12 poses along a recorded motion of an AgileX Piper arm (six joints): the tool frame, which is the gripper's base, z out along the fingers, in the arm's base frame.
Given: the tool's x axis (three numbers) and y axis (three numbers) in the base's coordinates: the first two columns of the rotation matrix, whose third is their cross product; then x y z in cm.
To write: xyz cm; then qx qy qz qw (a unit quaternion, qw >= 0). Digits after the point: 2 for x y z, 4 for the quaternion.
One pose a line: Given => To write
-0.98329 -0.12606 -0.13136 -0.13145 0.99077 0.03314 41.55 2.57 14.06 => 41.55 2.57 14.06 -0.0647 0.9956 0.0208 0.0646
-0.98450 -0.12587 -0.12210 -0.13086 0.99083 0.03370 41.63 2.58 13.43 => 41.63 2.58 13.43 -0.0644 0.9959 0.0208 0.0600
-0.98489 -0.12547 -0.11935 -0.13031 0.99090 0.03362 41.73 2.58 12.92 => 41.73 2.58 12.92 -0.0642 0.9960 0.0207 0.0586
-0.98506 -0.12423 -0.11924 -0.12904 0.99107 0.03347 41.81 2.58 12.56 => 41.81 2.58 12.56 -0.0636 0.9960 0.0205 0.0585
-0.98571 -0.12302 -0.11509 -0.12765 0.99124 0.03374 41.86 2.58 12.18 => 41.86 2.58 12.18 -0.0629 0.9962 0.0205 0.0565
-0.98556 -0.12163 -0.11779 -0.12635 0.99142 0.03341 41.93 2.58 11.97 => 41.93 2.58 11.97 -0.0622 0.9962 0.0204 0.0578
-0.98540 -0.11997 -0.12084 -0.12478 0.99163 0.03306 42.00 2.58 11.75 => 42.00 2.58 11.75 -0.0614 0.9961 0.0203 0.0594
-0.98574 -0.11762 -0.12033 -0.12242 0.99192 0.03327 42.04 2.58 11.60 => 42.04 2.58 11.60 -0.0602 0.9962 0.0203 0.0592
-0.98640 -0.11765 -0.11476 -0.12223 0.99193 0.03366 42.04 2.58 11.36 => 42.04 2.58 11.36 -0.0602 0.9964 0.0203 0.0564
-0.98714 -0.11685 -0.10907 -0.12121 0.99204 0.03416 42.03 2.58 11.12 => 42.03 2.58 11.12 -0.0597 0.9966 0.0203 0.0535
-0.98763 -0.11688 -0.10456 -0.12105 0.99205 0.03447 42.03 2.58 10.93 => 42.03 2.58 10.93 -0.0597 0.9967 0.0204 0.0512
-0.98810 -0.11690 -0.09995 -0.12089 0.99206 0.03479 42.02 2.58 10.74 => 42.02 2.58 10.74 -0.0596 0.9968 0.0204 0.0489
